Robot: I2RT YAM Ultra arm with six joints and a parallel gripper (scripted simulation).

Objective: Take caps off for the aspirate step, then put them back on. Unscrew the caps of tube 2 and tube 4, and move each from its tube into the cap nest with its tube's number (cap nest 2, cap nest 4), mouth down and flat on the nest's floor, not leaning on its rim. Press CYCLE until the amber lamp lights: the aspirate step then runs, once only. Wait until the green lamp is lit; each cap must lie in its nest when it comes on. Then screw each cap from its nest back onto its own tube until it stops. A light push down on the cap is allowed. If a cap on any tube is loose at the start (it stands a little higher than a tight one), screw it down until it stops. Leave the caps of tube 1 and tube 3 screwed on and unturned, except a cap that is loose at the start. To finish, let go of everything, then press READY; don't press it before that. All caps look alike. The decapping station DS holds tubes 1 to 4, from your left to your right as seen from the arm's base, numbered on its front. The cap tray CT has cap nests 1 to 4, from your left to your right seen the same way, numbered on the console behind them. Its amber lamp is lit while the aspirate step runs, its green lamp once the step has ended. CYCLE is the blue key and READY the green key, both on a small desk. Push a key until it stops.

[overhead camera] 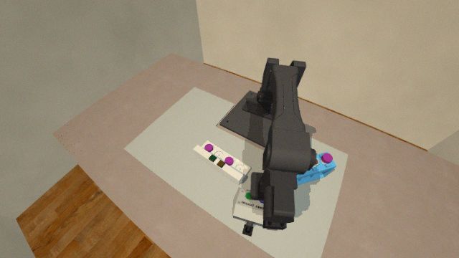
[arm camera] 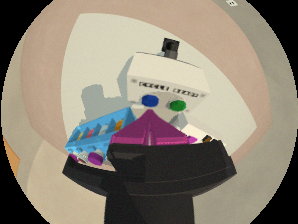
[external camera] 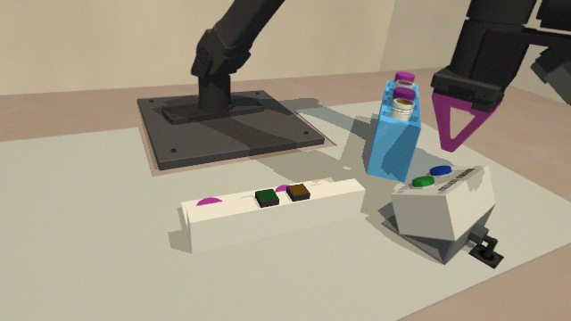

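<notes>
Right now the blue cycle key is 4 cm below my hand. Round my hand: green ready key: 1 cm ahead, 4 cm to the right, 4 cm below.
</notes>
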